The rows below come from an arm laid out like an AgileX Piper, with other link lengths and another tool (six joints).
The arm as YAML. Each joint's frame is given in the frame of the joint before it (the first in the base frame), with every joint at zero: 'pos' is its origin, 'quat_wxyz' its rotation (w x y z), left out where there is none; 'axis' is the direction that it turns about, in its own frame. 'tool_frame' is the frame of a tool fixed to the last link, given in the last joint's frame.
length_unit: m
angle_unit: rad
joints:
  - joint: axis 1
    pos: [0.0, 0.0, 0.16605]
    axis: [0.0, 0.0, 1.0]
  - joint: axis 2
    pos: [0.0, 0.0, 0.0]
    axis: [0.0, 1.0, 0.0]
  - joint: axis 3
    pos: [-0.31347, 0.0, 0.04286]
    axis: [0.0, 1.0, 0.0]
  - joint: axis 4
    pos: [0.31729, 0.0, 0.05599]
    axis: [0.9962, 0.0, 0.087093]
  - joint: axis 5
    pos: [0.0, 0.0, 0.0]
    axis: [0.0, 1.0, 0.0]
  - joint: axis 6
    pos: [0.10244, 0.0, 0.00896]
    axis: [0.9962, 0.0, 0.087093]
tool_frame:
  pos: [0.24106, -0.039, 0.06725]
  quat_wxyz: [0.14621, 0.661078, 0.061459, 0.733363]
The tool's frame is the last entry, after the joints.
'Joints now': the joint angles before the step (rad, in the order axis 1, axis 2, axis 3, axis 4, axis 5, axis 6). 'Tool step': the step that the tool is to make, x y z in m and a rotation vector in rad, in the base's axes. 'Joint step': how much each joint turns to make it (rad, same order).
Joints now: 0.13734 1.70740 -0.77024 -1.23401 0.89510 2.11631
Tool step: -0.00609 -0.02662 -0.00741 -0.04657 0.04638 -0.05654
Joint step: -0.04825 0.08670 -0.04781 -0.02012 0.03875 -0.00001
